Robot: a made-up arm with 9 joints.
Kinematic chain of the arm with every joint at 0, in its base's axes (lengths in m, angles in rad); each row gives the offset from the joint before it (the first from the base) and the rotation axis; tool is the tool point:
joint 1: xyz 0 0 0.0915 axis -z
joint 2: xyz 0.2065 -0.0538 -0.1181 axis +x
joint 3: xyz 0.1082 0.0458 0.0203 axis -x
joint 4: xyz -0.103 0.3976 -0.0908 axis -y
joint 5: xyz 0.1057 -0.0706 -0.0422 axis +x
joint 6: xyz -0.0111 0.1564 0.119 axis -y
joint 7: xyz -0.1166 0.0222 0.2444 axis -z
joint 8: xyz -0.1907 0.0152 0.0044 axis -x
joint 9: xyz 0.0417 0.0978 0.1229 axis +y
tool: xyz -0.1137 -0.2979 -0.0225
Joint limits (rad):
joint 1: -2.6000..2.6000
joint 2: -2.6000..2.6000
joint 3: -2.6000..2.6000
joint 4: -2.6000..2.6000
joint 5: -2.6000..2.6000
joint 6: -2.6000..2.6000
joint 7: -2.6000..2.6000
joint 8: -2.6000..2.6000
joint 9: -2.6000..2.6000
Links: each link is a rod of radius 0.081 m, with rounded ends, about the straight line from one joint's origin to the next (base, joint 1, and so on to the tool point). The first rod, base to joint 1, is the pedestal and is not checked.
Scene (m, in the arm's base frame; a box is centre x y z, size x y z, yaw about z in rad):
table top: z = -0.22
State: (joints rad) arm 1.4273 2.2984 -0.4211 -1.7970 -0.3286 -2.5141 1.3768 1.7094 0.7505
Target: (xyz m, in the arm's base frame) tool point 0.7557 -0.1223 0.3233
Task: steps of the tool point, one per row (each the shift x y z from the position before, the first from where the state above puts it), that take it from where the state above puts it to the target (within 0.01 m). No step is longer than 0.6 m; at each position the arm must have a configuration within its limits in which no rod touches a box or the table.
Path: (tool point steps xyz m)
1: 0.4946 0.0651 0.2480
2: 0.5499 -0.1183 -0.0780
3: 0.3529 -0.2570 -0.3787

